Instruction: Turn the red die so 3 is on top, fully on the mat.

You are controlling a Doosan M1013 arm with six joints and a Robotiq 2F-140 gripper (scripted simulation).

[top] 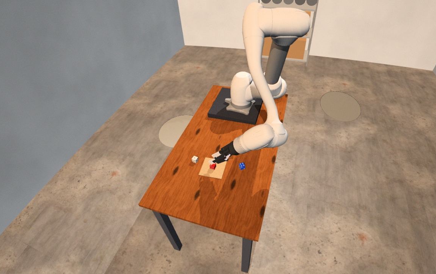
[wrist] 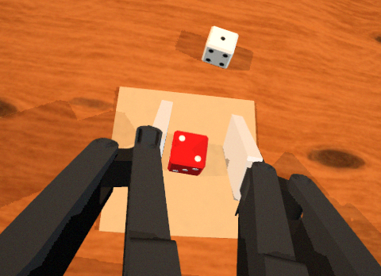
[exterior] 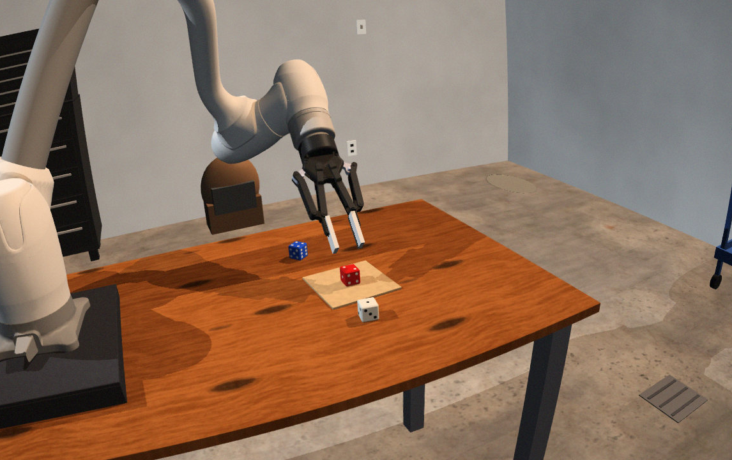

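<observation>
Now: hand 80 mm above the red die and 20 mm to the left of it. The rest, counted from my hand: tan mat (100 mm below, 20 mm to the right); white die (150 mm to the right, 80 mm below, 10 mm behind); blue die (140 mm to the left, 80 mm below, 60 mm behind).
</observation>
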